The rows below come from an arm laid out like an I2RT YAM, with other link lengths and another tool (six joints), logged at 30 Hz.
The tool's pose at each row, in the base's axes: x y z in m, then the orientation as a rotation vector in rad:
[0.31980, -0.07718, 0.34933, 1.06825, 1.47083, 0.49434]
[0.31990, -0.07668, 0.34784, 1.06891, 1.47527, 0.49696]
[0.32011, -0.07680, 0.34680, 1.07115, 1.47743, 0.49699]
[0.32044, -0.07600, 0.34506, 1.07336, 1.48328, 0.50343]
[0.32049, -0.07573, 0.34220, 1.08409, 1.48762, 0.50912]
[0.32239, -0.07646, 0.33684, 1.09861, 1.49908, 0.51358]
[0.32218, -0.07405, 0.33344, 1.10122, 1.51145, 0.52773]
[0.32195, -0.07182, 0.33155, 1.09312, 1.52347, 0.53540]
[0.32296, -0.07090, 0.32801, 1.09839, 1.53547, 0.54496]
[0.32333, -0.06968, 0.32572, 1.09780, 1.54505, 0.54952]
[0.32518, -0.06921, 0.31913, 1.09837, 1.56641, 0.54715]
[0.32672, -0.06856, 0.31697, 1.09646, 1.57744, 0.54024]
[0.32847, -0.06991, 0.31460, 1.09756, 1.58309, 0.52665]
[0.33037, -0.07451, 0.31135, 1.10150, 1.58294, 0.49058]
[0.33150, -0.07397, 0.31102, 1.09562, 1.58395, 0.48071]
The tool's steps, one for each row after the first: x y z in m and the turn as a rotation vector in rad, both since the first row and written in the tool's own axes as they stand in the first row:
[0.00124, -0.00093, 0.00028, 0.00099, 0.00490, 0.00052]
[0.00174, -0.00175, 0.00074, 0.00333, 0.00674, 0.00129]
[0.00339, -0.00266, 0.00121, 0.00415, 0.01473, 0.00441]
[0.00519, -0.00482, 0.00181, 0.01036, 0.02145, 0.01279]
[0.00774, -0.00888, 0.00495, 0.02252, 0.03346, 0.02075]
[0.01157, -0.01052, 0.00484, 0.02269, 0.05051, 0.02633]
[0.01443, -0.01103, 0.00443, 0.01867, 0.06366, 0.02204]
[0.01725, -0.01310, 0.00590, 0.02265, 0.07823, 0.02691]
[0.01956, -0.01423, 0.00642, 0.02408, 0.08816, 0.02626]
[0.02377, -0.01871, 0.00946, 0.03421, 0.10415, 0.01929]
[0.02566, -0.01963, 0.01120, 0.04059, 0.10954, 0.01136]
[0.02604, -0.02163, 0.01372, 0.04979, 0.10746, 0.00322]
[0.02422, -0.02588, 0.01746, 0.06887, 0.08994, -0.01350]
[0.02498, -0.02551, 0.01844, 0.07001, 0.08577, -0.02260]

